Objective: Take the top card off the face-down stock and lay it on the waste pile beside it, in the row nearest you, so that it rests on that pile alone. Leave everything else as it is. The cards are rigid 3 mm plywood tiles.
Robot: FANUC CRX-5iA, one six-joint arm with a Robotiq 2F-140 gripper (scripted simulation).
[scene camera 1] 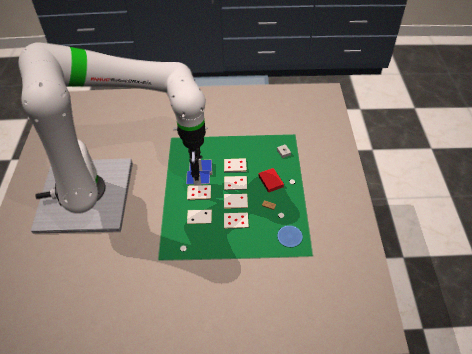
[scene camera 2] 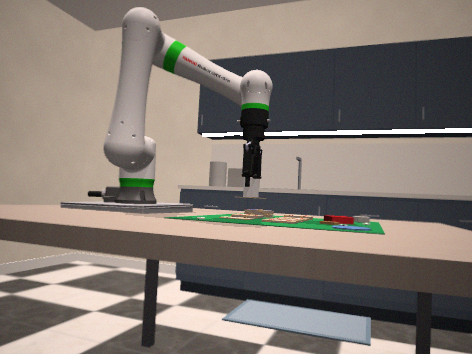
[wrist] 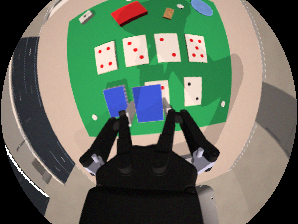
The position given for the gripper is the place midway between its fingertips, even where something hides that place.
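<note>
Scene camera 2 gives you the gripper [scene camera 2: 250, 197]. On the wrist view there's a card [wrist: 148, 102], and you get the gripper [wrist: 148, 104] there as well.
</note>
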